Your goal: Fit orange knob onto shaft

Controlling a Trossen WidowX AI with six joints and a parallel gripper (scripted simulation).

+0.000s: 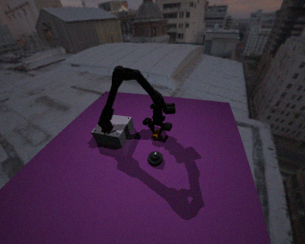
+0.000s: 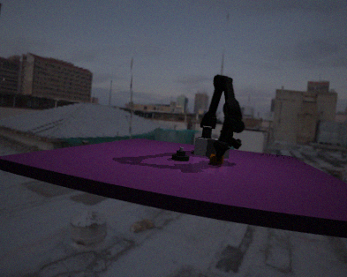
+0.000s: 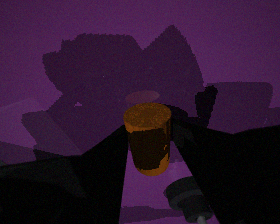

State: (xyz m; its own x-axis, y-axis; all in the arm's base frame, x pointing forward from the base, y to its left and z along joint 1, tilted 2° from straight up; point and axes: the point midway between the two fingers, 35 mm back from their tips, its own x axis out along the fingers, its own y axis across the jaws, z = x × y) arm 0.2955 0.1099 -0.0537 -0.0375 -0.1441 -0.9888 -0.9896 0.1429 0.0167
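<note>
Now: the round dark pedestal 18 cm to the right of my gripper tip, 4 cm ahead of it and 2 cm above it. Also, from my gripper tip: orange knob (1 cm above).
</note>
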